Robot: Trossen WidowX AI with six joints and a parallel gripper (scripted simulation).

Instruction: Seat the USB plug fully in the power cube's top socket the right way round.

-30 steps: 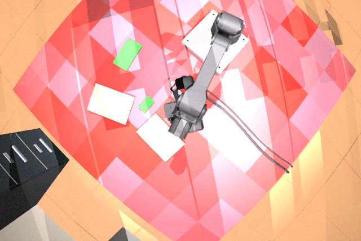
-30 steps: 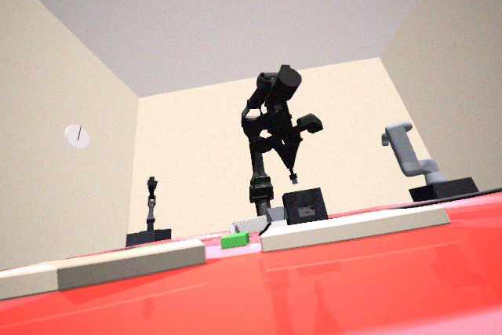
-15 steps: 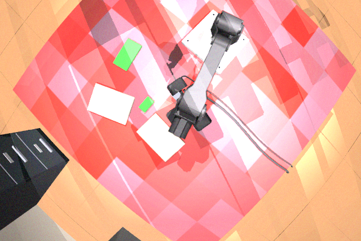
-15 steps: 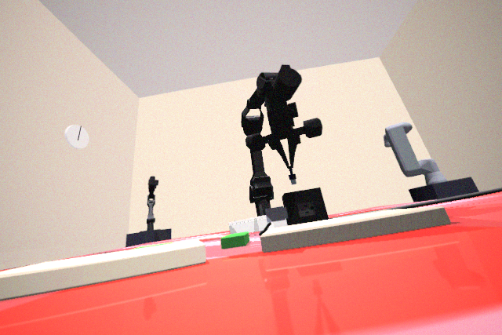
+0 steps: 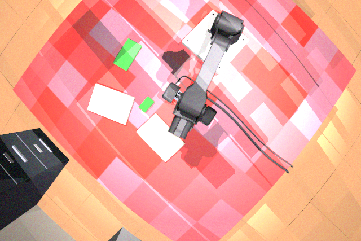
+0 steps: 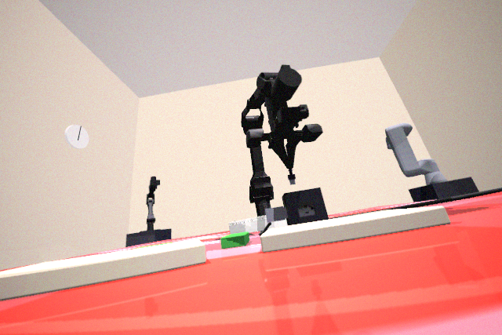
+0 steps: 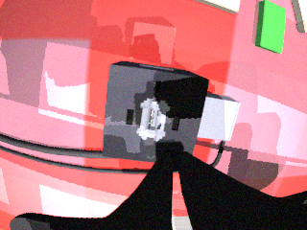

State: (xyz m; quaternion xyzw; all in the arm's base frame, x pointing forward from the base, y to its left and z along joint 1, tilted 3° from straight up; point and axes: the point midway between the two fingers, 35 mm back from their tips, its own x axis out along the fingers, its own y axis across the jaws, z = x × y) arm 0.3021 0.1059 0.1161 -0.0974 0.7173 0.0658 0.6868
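My gripper tip is now 2 cm above the USB plug. The rest, counted from my gripper tip: green block: 13 cm below, 12 cm to the right, 12 cm ahead; green card: 34 cm to the right, 13 cm below, 4 cm ahead.
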